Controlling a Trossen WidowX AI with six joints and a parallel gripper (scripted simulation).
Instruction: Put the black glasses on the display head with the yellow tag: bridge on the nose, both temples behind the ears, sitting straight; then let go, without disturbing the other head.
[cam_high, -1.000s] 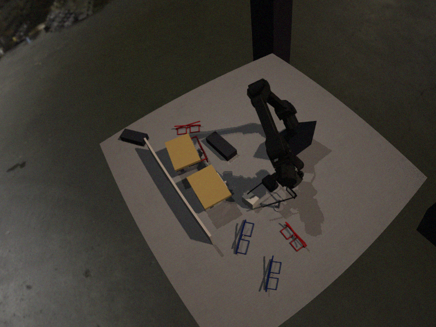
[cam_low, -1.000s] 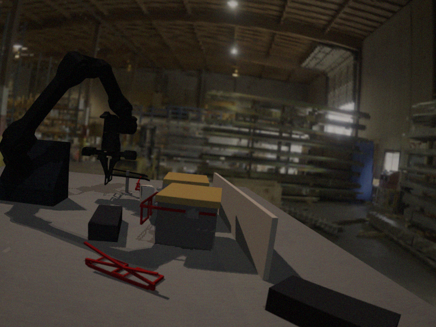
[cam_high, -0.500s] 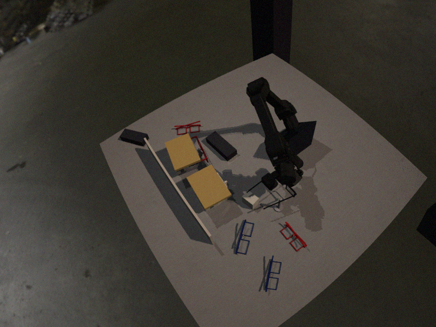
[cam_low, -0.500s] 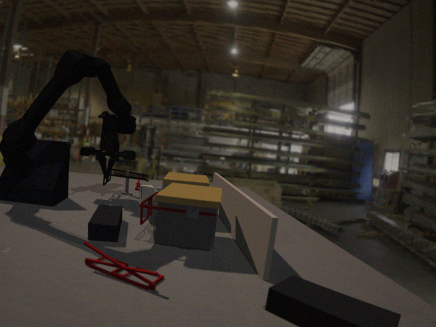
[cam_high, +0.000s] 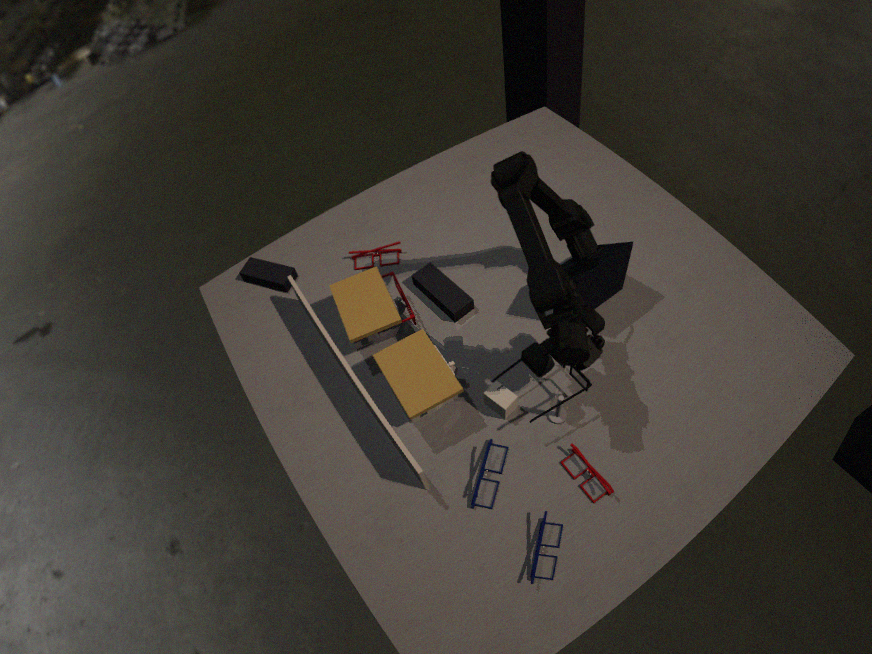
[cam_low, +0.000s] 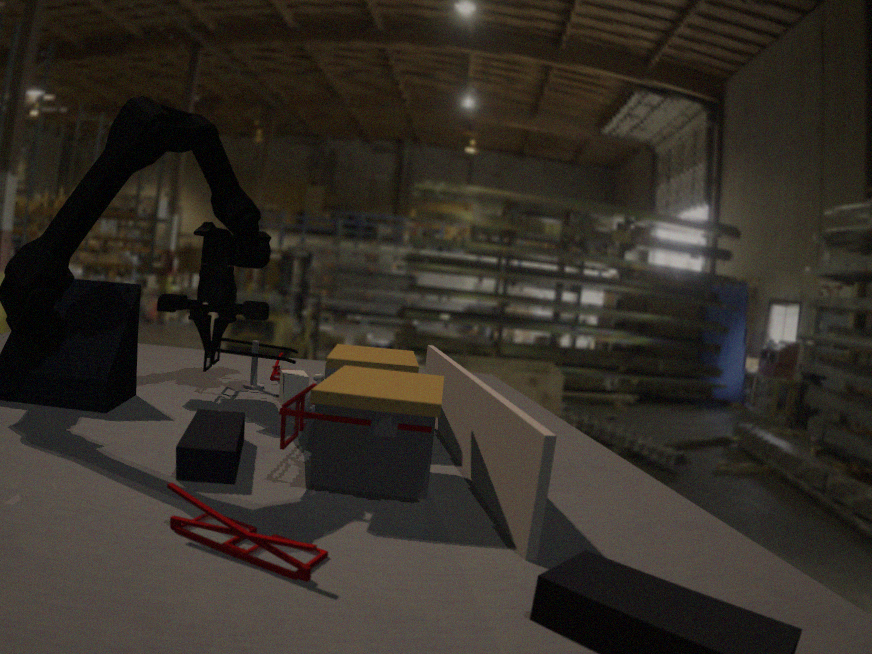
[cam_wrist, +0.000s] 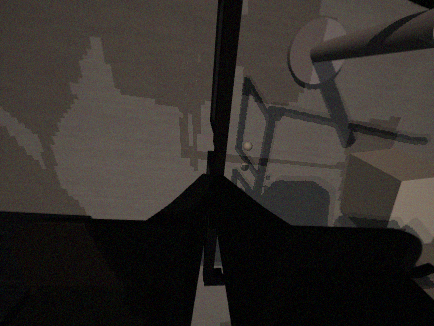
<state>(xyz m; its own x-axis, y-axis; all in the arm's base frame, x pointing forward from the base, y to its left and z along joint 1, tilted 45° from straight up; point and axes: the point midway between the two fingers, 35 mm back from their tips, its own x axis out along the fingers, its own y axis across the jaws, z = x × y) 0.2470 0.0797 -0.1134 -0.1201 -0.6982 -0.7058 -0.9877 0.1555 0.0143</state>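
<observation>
The grey post stand lies 8 cm ahead of my gripper tip, 7 cm to the left of it and 4 cm below it. Also, from my gripper tip: white block: 14 cm ahead, 4 cm to the right, 3 cm below; display head: 22 cm ahead, 17 cm to the right; white board: 35 cm ahead, 30 cm to the right.
</observation>
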